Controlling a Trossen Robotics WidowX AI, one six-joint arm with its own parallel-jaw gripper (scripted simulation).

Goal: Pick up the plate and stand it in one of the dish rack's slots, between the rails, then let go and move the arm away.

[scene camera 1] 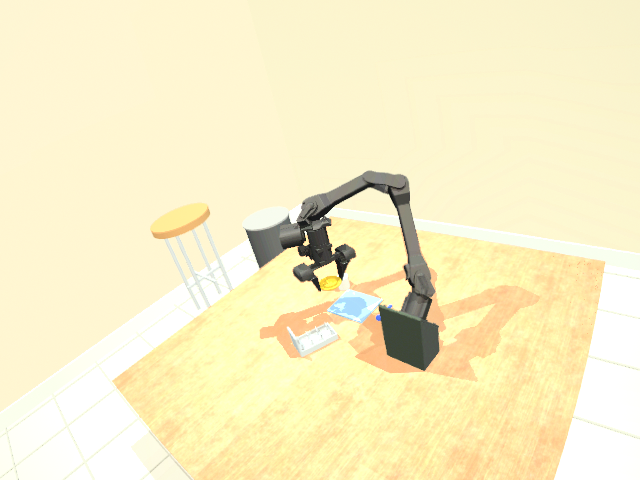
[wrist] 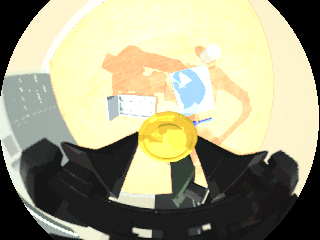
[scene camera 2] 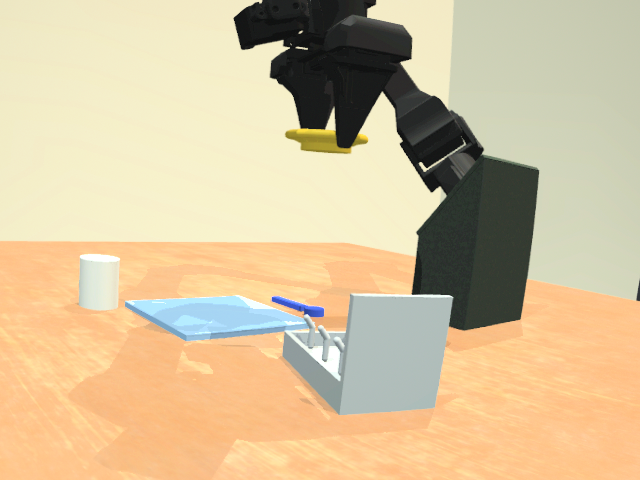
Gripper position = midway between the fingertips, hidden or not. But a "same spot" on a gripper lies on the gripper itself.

Scene:
my gripper: scene camera 1; wrist 167,136; scene camera 2
dish rack: scene camera 1 310,341; wrist 142,107; scene camera 2 390,359
same spot on light blue mat: (wrist: 192,86) = (scene camera 2: 204,314)
same spot on my gripper: (scene camera 1: 342,263) = (scene camera 2: 332,84)

